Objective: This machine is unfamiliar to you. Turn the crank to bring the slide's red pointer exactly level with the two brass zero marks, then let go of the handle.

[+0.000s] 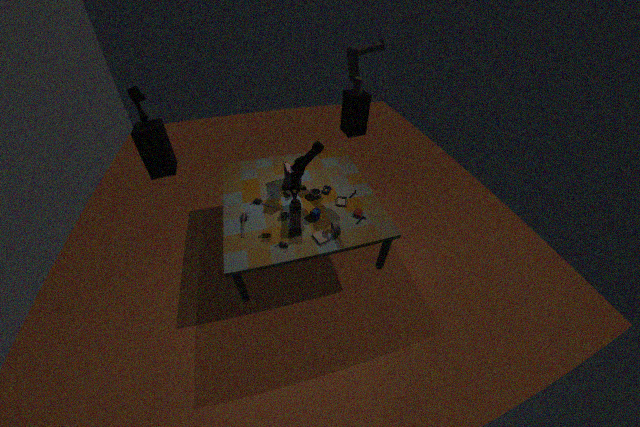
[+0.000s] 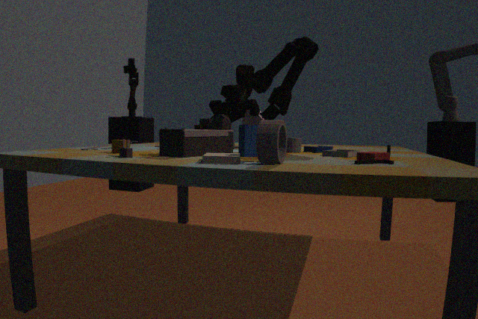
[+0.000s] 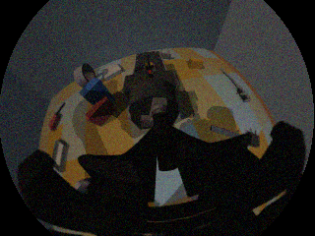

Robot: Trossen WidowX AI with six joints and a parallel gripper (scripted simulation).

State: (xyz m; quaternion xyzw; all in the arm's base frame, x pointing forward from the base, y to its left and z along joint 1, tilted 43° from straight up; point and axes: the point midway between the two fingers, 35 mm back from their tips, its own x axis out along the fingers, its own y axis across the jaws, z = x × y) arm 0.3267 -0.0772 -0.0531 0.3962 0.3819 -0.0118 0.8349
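The red pointer lies 12 cm ahead of my gripper tip, 3 cm to the right of it and 1 cm below it. Round my gripper tip: blue block (17 cm ahead, 12 cm to the left, 5 cm below); then yellow block (28 cm to the right, 21 cm ahead, 7 cm below); then dark crank handle (2 cm behind, 2 cm above, 1 cm to the left).
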